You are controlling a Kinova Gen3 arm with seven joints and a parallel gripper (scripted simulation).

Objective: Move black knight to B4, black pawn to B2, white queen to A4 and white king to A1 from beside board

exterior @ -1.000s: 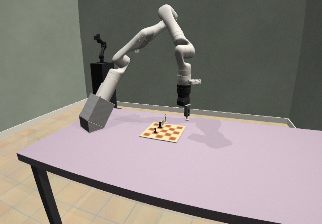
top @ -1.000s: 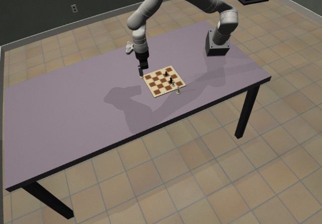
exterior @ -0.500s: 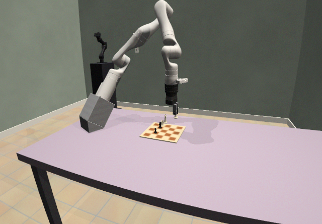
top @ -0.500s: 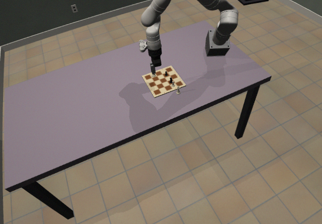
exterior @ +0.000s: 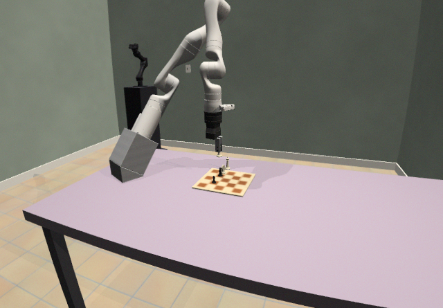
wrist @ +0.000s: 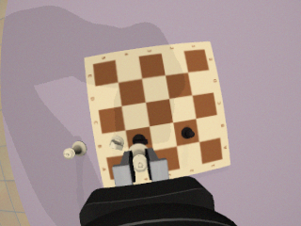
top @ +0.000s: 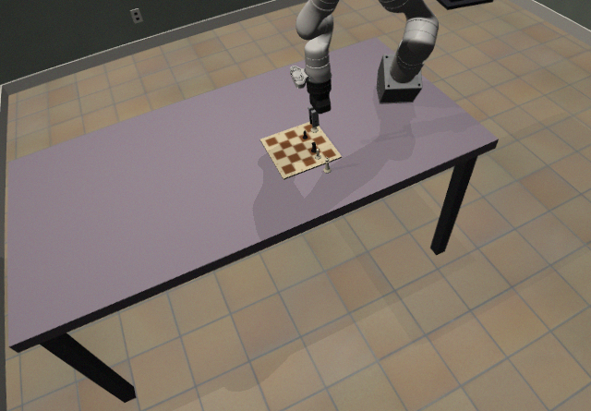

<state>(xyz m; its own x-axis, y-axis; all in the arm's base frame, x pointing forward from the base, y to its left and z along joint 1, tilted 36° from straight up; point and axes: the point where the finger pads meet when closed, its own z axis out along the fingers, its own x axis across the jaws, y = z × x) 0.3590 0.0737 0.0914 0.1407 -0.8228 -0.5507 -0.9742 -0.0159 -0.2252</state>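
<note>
My hand is 10 mm short of the black knight and 120 mm above it. From my hand the other things lie so: black pawn (20 mm ahead, 70 mm to the right, 120 mm below); chessboard (50 mm ahead, 30 mm to the right, 140 mm below).
</note>
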